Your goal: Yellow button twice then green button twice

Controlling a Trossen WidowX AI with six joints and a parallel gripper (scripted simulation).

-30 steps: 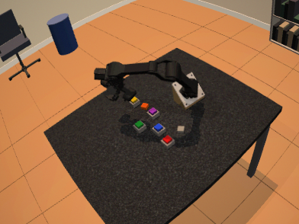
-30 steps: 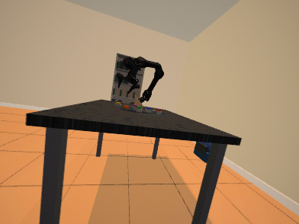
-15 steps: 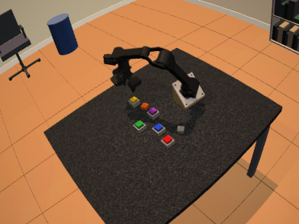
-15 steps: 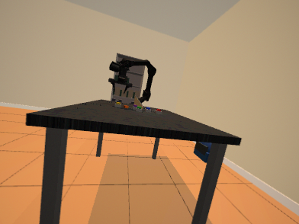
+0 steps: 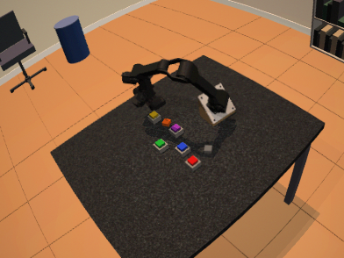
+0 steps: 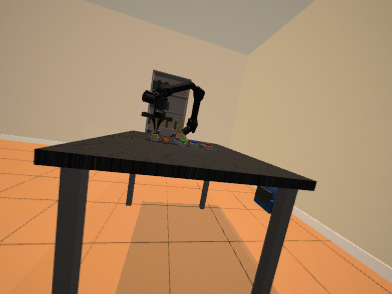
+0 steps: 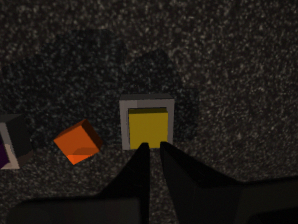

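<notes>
Now: gripper tip 3 cm above the yellow button. From my gripper tip the other things lie so: orange block (7 cm to the left, 6 cm below, 1 cm behind); then purple button (15 cm to the left, 3 cm below); then green button (16 cm to the left, 11 cm ahead, 3 cm below).
</notes>
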